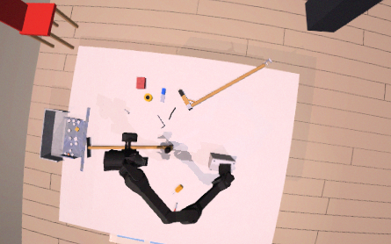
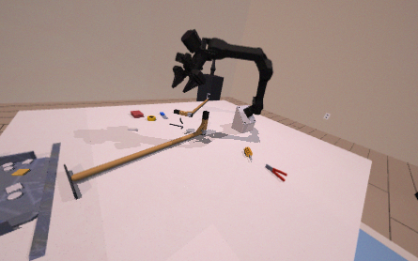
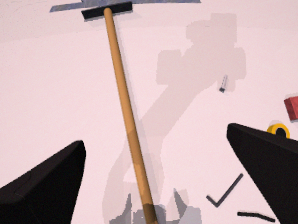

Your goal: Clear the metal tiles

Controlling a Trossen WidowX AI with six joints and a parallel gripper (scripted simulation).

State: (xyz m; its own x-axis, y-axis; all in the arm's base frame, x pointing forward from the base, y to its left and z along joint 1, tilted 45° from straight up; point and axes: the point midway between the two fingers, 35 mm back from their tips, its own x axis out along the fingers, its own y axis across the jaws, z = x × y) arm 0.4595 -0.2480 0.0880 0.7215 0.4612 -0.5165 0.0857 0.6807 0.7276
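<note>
My gripper tip is now 26 cm above the hex key, 12 cm to the left of it and 12 cm past it. From my gripper tip the other things lie so: yellow ring 30 cm to the right, 25 cm below, 3 cm behind; then blue-white piece 32 cm to the right, 26 cm below, 13 cm behind; then yellow tool 31 cm to the left, 25 cm below, 23 cm behind.
</note>
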